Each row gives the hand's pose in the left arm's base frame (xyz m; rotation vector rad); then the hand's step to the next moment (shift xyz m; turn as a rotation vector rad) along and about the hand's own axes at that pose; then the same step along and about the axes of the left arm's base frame.
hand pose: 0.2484 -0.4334 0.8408 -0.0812 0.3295 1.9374
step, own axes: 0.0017 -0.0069 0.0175 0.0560 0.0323 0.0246
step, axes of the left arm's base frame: 0.0074 0.0086 0.0151 -0.0487 0.0457 0.0179
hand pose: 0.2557 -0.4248 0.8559 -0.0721 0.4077 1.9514
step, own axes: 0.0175 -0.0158 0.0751 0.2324 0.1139 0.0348
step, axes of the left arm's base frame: 0.0173 0.0447 0.0625 -0.1932 0.1756 0.0062
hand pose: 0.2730 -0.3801 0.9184 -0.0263 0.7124 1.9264
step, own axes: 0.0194 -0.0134 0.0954 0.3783 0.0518 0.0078
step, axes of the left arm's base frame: 0.0298 0.0664 0.0660 -0.2168 0.3006 -0.0923
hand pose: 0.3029 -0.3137 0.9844 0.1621 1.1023 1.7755
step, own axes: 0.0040 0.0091 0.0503 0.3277 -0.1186 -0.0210
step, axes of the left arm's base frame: 0.0197 0.0327 0.0342 -0.0933 0.2577 -0.2162
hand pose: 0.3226 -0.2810 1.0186 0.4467 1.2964 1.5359
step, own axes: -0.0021 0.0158 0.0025 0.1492 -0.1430 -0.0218
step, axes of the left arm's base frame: -0.0044 0.0012 0.0155 -0.0114 0.1012 -0.1812
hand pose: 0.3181 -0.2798 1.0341 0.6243 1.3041 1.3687
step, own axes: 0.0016 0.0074 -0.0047 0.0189 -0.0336 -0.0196
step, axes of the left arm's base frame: -0.0072 0.0013 0.0051 -0.0114 0.0039 -0.0415
